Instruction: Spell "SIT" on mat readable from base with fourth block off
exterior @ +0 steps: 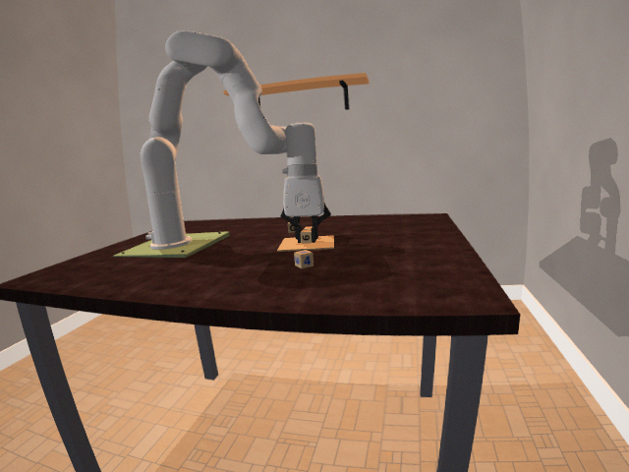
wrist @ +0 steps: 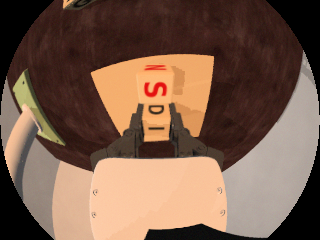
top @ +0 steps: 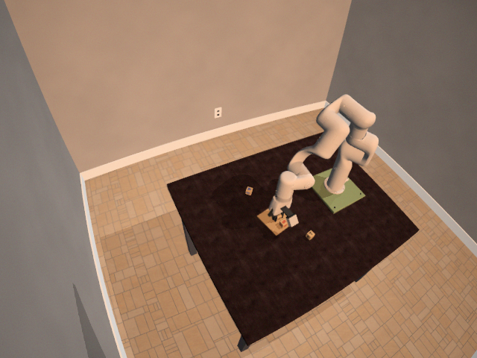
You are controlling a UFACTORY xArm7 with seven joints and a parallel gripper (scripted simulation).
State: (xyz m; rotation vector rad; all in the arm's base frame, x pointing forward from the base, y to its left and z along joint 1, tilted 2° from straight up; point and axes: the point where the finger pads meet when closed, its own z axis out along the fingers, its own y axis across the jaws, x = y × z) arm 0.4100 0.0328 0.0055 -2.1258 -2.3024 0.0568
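Right now my hand is 2 cm above the tan mat.
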